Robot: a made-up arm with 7 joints. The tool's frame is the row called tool. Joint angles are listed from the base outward.
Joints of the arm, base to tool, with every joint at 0 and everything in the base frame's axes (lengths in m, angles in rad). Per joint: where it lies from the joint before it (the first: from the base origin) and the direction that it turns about. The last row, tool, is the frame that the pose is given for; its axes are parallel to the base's.
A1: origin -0.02 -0.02 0.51 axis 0 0 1
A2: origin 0.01 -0.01 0.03 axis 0 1 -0.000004
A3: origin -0.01 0.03 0.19 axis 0 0 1
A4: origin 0.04 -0.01 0 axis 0 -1 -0.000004
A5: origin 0.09 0.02 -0.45 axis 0 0.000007 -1
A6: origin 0.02 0 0.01 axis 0 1 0.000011
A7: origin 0.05 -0.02 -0.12 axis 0 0.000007 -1
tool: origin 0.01 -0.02 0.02
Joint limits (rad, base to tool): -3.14..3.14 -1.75..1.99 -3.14..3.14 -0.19..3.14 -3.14..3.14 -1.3..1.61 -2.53..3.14
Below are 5 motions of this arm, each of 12 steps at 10 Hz.
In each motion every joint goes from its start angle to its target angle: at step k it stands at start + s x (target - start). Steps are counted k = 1, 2, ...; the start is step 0. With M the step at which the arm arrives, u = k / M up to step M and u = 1 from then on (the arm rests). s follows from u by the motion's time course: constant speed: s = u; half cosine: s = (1 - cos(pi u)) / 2; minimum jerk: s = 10 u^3 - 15 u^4 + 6 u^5.
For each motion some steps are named. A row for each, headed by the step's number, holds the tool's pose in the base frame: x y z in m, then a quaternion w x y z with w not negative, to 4 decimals.
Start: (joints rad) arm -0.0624 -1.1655 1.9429 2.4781 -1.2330 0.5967 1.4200
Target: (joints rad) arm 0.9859 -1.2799 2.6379 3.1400 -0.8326 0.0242 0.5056
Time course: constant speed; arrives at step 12
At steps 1, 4, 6, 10, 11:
1: -0.7075 0.2139 0.7108 0.0720 0.5383 -0.6361 0.5481
4: -0.7491 -0.0831 0.7090 0.1043 -0.6384 0.4642 -0.6050
6: -0.7027 -0.2725 0.7234 0.2242 -0.6934 0.3386 -0.5953
10: -0.4766 -0.5479 0.7867 0.4153 -0.7731 0.0756 -0.4734
11: -0.4047 -0.5868 0.8082 0.4456 -0.7868 0.0099 -0.4269

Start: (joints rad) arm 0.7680 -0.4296 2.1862 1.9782 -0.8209 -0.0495 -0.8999
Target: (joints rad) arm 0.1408 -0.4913 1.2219 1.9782 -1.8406 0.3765 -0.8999
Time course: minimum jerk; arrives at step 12
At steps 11, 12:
11: -0.2316 0.4804 1.0326 0.2176 0.7193 0.5720 -0.3287
12: -0.2277 0.4809 1.0336 0.2153 0.7236 0.5681 -0.3275

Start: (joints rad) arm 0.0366 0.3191 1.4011 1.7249 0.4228 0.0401 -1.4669
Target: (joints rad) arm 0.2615 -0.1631 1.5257 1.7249 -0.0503 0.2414 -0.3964
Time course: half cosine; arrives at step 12
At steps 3, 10, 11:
3: 0.1613 0.5556 0.9362 0.3094 0.2770 -0.6714 0.6139
10: -0.1654 0.5421 0.9691 0.2754 0.3668 -0.5767 0.6760
11: -0.1856 0.5375 0.9670 0.2755 0.3694 -0.5716 0.6790

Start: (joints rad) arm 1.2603 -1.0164 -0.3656 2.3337 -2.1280 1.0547 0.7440
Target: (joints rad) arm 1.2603 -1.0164 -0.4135 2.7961 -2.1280 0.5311 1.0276
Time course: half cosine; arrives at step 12
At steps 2, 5, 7, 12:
2: -0.0575 -0.4451 1.1260 0.3806 -0.1280 -0.7566 -0.5161
5: -0.1019 -0.4900 1.0992 0.2938 -0.0899 -0.7848 -0.5382
7: -0.1413 -0.5228 1.0703 0.2167 -0.0630 -0.8038 -0.5504
12: -0.1988 -0.5595 1.0202 0.1045 -0.0344 -0.8236 -0.5563

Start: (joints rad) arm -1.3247 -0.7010 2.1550 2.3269 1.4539 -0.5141 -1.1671
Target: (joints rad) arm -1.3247 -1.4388 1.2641 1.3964 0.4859 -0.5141 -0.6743
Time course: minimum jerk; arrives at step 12
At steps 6, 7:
6: 0.3719 0.4748 0.7974 0.3397 -0.1738 -0.8509 0.3610
7: 0.4031 0.4422 0.7853 0.2972 -0.2902 -0.8177 0.3986

